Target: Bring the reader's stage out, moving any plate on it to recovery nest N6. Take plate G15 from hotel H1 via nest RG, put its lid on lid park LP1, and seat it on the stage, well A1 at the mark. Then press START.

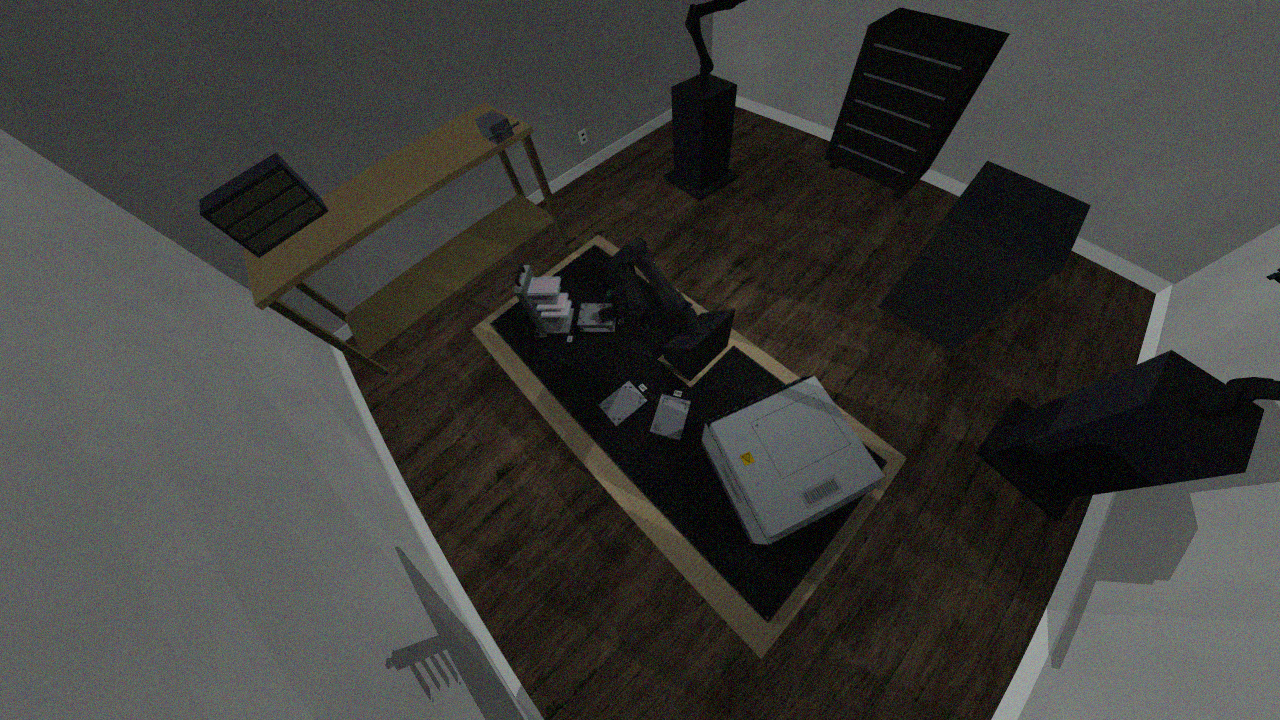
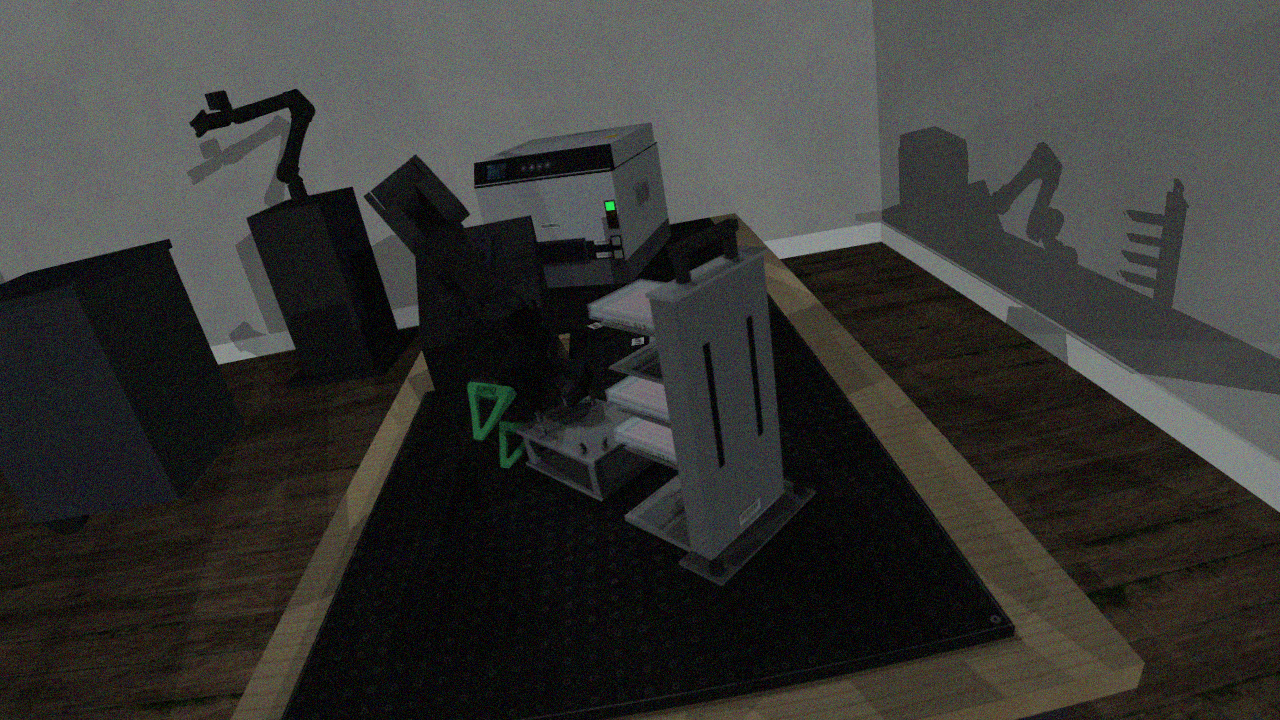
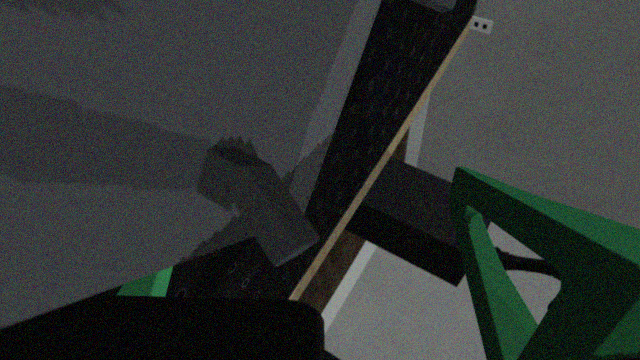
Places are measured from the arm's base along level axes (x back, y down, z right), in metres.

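Where they show: gripper, fingertip midpoint: (image 2: 492, 454) (image 3: 318, 181); arm's base, link origin: (image 1: 696, 327).
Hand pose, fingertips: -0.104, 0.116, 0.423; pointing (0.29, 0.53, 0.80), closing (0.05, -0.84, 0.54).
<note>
Things, the pixels of their top centre, and the offset from my fingertips, as dx, dy, dz. Level surfaces: height alone.
- high, top centre: (image 2: 655, 298) (image 1: 543, 284) -0.264, -0.227, +0.101
- white reader, top centre: (image 2: 565, 141) (image 1: 794, 447) -0.042, -0.292, -0.974
- wood-rimmed table, surface height: dy +0.055
My gripper (image 2: 499, 428) (image 3: 318, 181) is open and empty; its green fingers point away from the hotel, beside a low clear stand (image 2: 572, 438) (image 1: 597, 317). The grey hotel tower (image 2: 726, 402) (image 1: 528, 302) holds pale pinkish plates, one high (image 2: 626, 307) and two lower (image 2: 640, 396) (image 2: 646, 436); its bottom shelf (image 2: 664, 512) is empty. Plate labels are unreadable, so I cannot tell which is G15. The white reader (image 1: 792, 456) (image 2: 554, 198) shows a green light (image 2: 610, 205). No extended stage can be made out. Two flat pale pads (image 1: 622, 402) (image 1: 670, 416) lie between reader and hotel.
My black arm (image 1: 657, 291) stands at the long edge of the wood-rimmed table (image 1: 617, 483) (image 2: 1056, 591). A dark pedestal (image 1: 704, 134) (image 2: 322, 286) carries another arm. A wooden bench (image 1: 384, 197), a dark box (image 1: 993, 250) and a drawer cabinet (image 1: 913, 98) stand around it.
</note>
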